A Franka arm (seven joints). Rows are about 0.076 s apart.
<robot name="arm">
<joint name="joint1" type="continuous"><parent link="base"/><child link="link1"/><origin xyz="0.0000 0.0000 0.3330"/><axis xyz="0 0 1"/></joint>
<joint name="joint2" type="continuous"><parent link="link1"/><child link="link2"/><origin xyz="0.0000 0.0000 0.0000" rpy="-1.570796 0.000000 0.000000"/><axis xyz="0 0 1"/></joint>
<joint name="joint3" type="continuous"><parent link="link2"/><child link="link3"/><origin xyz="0.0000 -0.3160 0.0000" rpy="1.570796 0.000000 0.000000"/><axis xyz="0 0 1"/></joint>
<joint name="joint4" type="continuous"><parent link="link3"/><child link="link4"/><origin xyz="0.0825 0.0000 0.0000" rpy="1.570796 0.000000 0.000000"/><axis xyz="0 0 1"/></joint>
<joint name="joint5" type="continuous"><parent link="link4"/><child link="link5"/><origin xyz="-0.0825 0.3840 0.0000" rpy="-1.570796 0.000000 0.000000"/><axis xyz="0 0 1"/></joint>
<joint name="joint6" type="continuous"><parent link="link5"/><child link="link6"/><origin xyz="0.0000 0.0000 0.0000" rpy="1.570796 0.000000 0.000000"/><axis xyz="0 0 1"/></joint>
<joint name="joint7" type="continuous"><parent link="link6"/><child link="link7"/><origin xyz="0.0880 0.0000 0.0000" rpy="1.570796 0.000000 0.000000"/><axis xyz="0 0 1"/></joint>
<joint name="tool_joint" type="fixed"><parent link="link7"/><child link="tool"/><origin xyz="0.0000 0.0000 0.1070"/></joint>
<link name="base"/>
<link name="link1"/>
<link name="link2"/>
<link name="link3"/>
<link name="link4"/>
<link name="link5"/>
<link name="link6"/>
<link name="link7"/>
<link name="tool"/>
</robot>
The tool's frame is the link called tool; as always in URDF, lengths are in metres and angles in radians. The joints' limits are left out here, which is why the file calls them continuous.
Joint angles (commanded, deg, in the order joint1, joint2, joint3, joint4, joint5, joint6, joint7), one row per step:
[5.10, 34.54, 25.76, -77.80, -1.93, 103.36, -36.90]
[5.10, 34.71, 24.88, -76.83, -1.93, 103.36, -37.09]
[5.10, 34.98, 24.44, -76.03, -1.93, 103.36, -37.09]
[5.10, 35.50, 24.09, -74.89, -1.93, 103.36, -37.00]
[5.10, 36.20, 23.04, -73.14, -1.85, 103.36, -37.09]
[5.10, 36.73, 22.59, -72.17, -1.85, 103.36, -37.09]
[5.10, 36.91, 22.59, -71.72, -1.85, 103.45, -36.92]
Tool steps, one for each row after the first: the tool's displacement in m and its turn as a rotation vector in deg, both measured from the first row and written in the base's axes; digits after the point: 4 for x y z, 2 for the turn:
[0.0072, -0.0080, 0.0036, -0.06, -0.75, -0.78]
[0.0120, -0.0122, 0.0058, 0.00, -1.20, -1.33]
[0.0177, -0.0159, 0.0079, 0.21, -1.68, -1.97]
[0.0281, -0.0259, 0.0113, 0.32, -2.57, -3.17]
[0.0335, -0.0305, 0.0117, 0.39, -2.92, -3.76]
[0.0352, -0.0307, 0.0133, 0.56, -3.20, -4.05]

